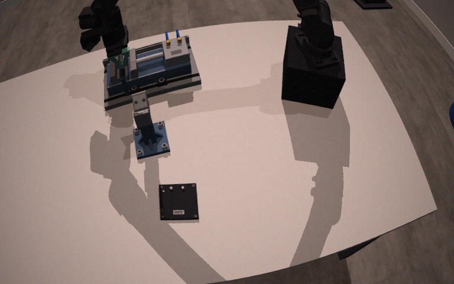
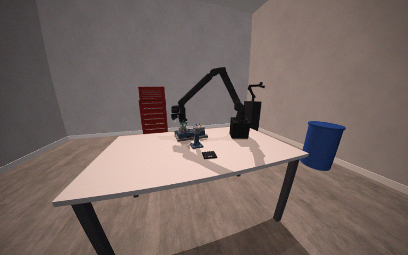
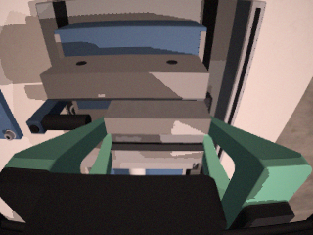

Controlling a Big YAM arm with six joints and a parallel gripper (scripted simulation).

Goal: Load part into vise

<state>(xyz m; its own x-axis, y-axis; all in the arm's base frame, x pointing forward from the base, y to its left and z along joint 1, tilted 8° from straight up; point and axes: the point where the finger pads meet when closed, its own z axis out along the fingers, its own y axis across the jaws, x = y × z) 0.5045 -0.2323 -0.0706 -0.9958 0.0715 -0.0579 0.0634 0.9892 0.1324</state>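
Now: hand 10 mm below the part. The rest, counted from my hand: fixed jaw (30 mm ahead, 20 mm to the left, 20 mm below); then moving jaw (30 mm behind, 20 mm to the left, 20 mm below); then dark short rod (70 mm to the left).
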